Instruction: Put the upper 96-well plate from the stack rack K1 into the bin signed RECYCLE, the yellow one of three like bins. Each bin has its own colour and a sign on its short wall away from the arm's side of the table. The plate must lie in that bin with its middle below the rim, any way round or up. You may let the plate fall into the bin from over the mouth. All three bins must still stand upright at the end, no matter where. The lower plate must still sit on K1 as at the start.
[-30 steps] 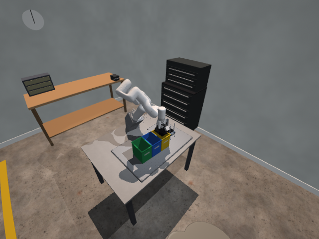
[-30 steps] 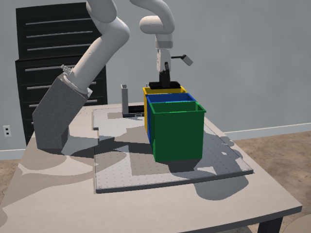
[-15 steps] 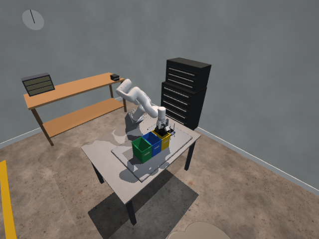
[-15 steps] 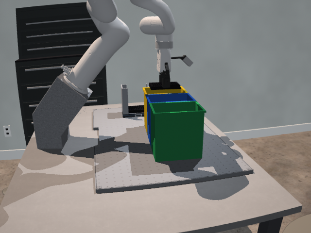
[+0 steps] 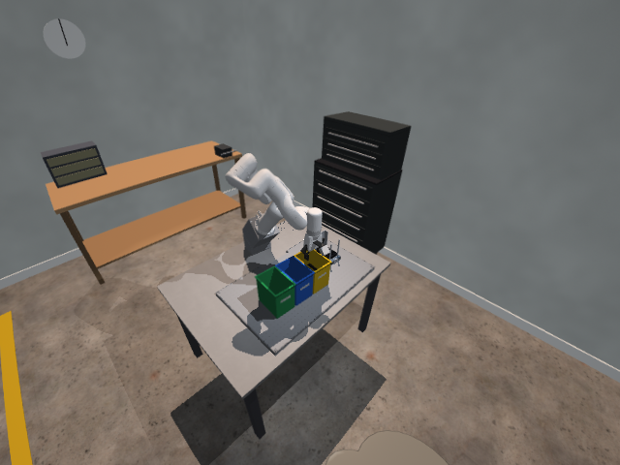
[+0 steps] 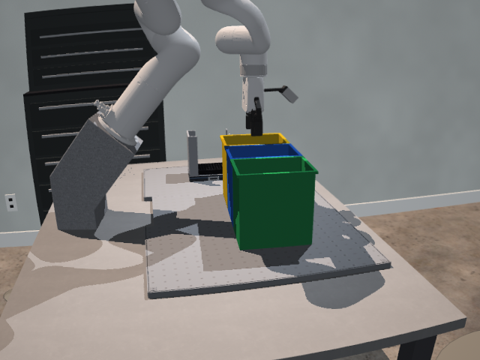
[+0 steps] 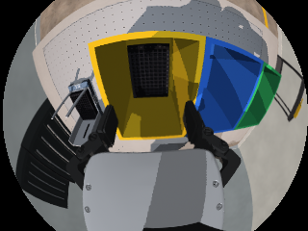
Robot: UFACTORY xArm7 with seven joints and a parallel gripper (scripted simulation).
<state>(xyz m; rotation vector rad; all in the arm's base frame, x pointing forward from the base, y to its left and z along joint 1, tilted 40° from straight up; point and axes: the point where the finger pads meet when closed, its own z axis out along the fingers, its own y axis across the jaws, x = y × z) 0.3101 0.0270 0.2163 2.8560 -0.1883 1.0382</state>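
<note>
My gripper is now 12 cm above the yellow bin. Also, from my hand: green bin: 5 cm behind, 26 cm to the right, 12 cm below; blue bin: 3 cm behind, 13 cm to the right, 12 cm below.
</note>
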